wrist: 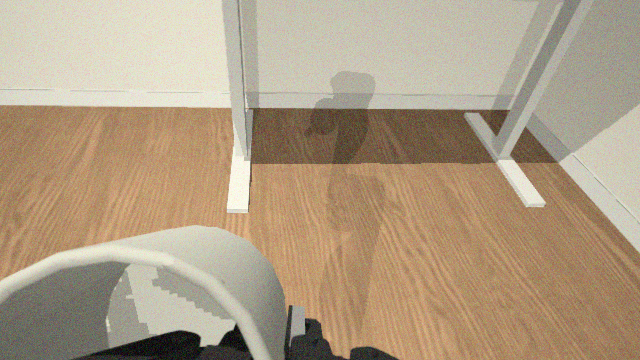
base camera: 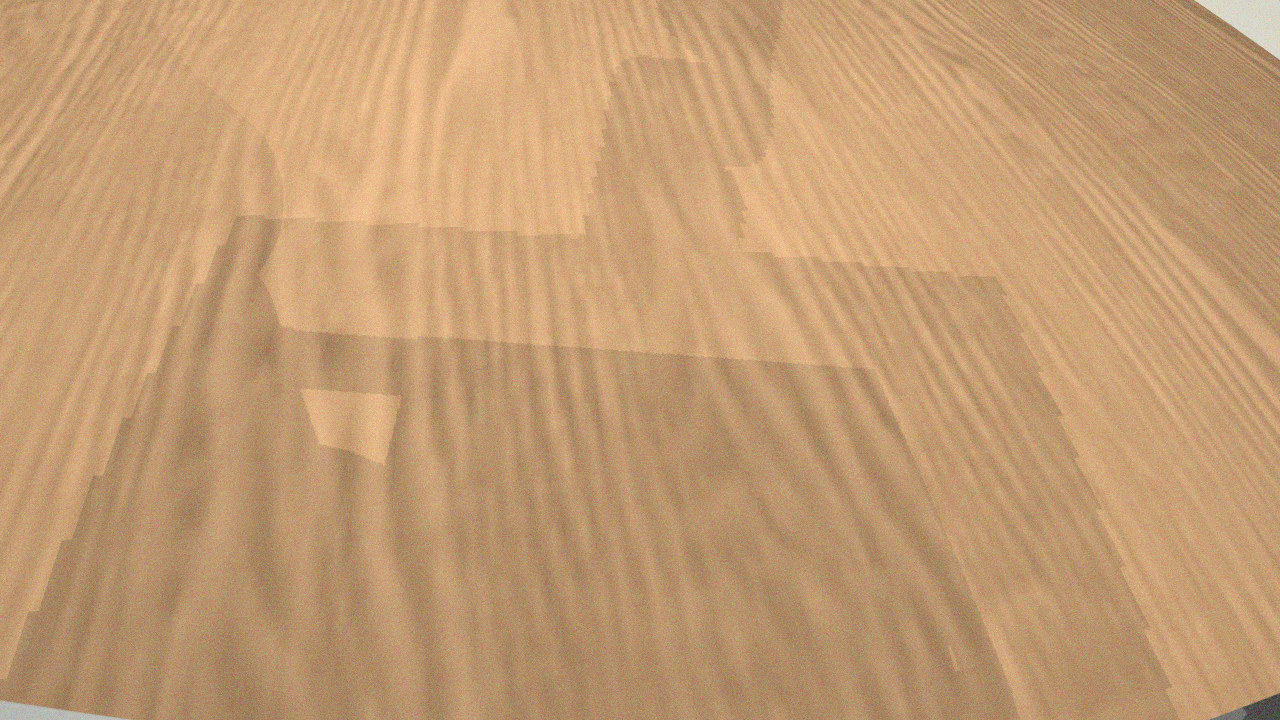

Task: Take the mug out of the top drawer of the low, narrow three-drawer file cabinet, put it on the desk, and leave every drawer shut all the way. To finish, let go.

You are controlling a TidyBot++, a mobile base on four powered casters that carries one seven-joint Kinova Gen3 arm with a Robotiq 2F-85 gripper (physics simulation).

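Places are measured from the arm's base along level axes (x ahead, y left, z up), in metres.
Where they show: gripper, fingertip midpoint: [wrist: 279, 327].
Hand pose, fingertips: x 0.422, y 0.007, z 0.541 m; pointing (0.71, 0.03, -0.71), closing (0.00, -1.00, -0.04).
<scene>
After its pixels a point has its place.
A light grey-white mug [wrist: 235, 260] {x 0.416, y 0.021, z 0.596 m} fills the lower left of the wrist view, its open rim facing the camera. My gripper [wrist: 279, 327] {x 0.422, y 0.007, z 0.541 m} is shut on the mug's wall, with one dark finger inside the mug and the other against its outside. The mug is held up above the floor. White legs of the desk [wrist: 239, 180] {x 1.474, y 0.277, z -0.372 m} stand ahead on long flat feet near the wall; the desk's top does not show. The file cabinet and its drawers do not show in either view.
The wood floor [base camera: 537, 143] {x 0.651, y 0.046, z -0.396 m} [wrist: 425, 240] {x 1.252, y -0.465, z -0.396 m} carries shadows of the robot and arm. A pale wall [wrist: 115, 45] {x 1.993, y 0.915, z -0.085 m} with a white baseboard runs behind the desk legs, and it meets a side wall [wrist: 615, 165] {x 1.582, y -1.271, z -0.216 m} at a corner on the right.
</scene>
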